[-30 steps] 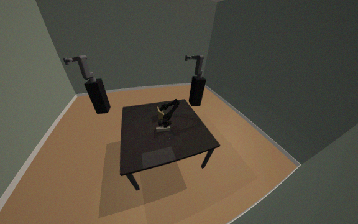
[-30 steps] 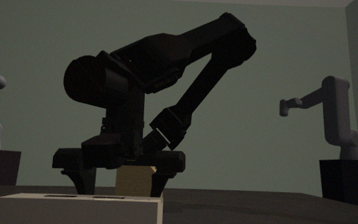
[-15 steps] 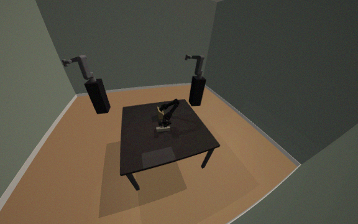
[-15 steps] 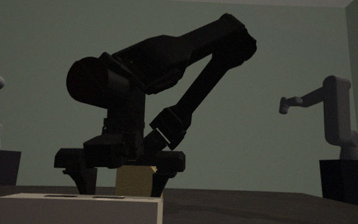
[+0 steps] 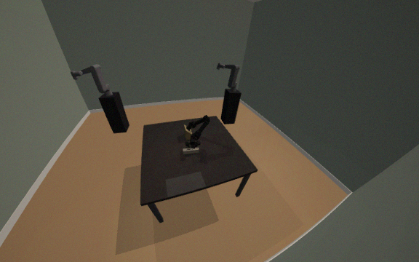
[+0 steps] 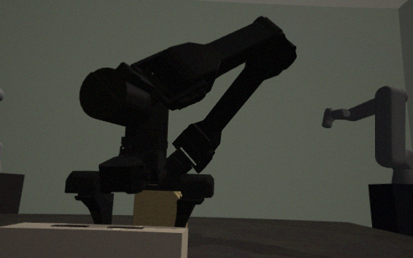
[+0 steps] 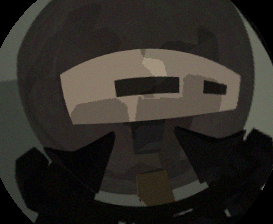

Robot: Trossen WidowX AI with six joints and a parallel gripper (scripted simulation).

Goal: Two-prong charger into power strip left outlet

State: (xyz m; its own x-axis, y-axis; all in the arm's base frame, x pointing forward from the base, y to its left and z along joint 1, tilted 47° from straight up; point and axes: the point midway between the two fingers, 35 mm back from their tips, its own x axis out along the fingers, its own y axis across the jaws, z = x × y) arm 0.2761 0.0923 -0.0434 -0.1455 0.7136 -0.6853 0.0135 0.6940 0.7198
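Now: gripper tip 30 mm short of the black two-prong charger and 10 mm below it.
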